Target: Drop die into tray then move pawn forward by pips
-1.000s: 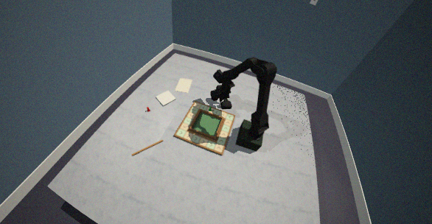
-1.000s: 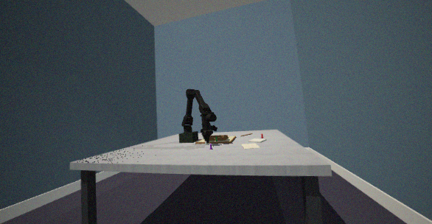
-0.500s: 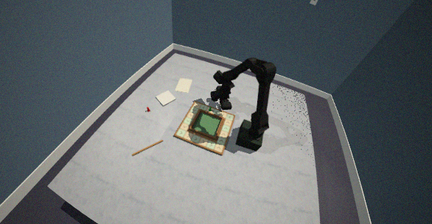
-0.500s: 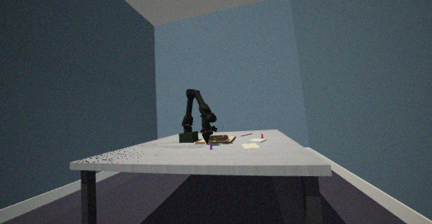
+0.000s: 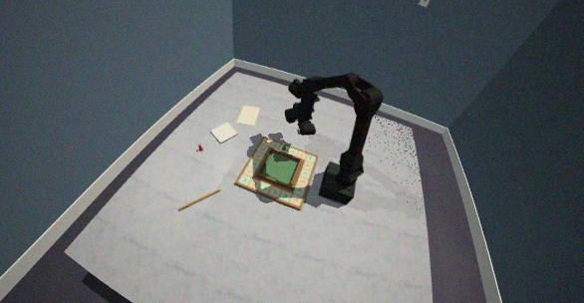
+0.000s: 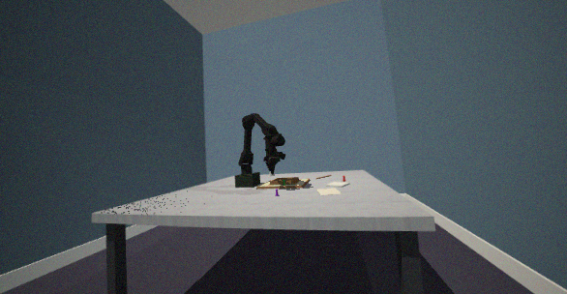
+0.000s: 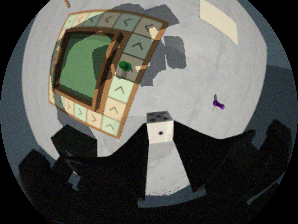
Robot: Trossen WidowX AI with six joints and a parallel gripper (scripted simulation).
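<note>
Right now my gripper tip is 6 cm short of the green pawn, 7 cm to the right of it and 6 cm above it. From my gripper tip the other things lie so: green dice tray 5 cm ahead, 18 cm to the left, 8 cm below; pale die right at my gripper tip; purple pawn 5 cm ahead, 16 cm to the right, 7 cm below.
</note>
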